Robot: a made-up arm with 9 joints. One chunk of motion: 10 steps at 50 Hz.
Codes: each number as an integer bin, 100 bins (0 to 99) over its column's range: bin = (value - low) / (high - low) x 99, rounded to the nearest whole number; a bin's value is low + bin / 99 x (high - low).
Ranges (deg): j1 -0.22..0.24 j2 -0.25..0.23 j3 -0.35..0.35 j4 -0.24..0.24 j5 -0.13..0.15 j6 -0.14..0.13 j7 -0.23..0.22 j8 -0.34..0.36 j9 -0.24..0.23
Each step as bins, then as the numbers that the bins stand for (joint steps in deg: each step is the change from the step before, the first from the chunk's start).
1 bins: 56 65 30 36 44 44 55 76 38
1 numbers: 0.040 0.065 -0.138 -0.065 -0.006 -0.020 0.020 0.197 -0.060
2 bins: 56 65 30 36 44 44 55 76 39
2 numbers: 0.040 0.065 -0.138 -0.065 -0.006 -0.020 0.020 0.197 -0.055
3 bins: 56 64 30 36 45 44 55 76 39
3 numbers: 0.040 0.060 -0.138 -0.065 -0.003 -0.020 0.020 0.197 -0.055
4 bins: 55 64 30 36 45 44 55 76 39
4 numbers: 0.036 0.060 -0.138 -0.065 -0.003 -0.020 0.020 0.197 -0.055
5 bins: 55 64 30 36 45 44 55 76 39
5 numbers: 0.036 0.060 -0.138 -0.065 -0.003 -0.020 0.020 0.197 -0.055
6 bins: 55 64 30 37 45 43 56 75 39
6 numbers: 0.036 0.060 -0.138 -0.061 -0.003 -0.023 0.025 0.190 -0.055
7 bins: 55 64 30 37 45 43 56 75 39
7 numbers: 0.036 0.060 -0.138 -0.061 -0.003 -0.023 0.025 0.190 -0.055
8 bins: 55 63 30 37 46 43 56 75 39
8 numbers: 0.036 0.055 -0.138 -0.061 0.000 -0.023 0.025 0.190 -0.055
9 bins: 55 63 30 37 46 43 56 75 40
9 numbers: 0.036 0.055 -0.138 -0.061 0.000 -0.023 0.025 0.190 -0.050
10 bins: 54 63 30 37 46 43 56 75 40
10 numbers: 0.031 0.055 -0.138 -0.061 0.000 -0.023 0.025 0.190 -0.050
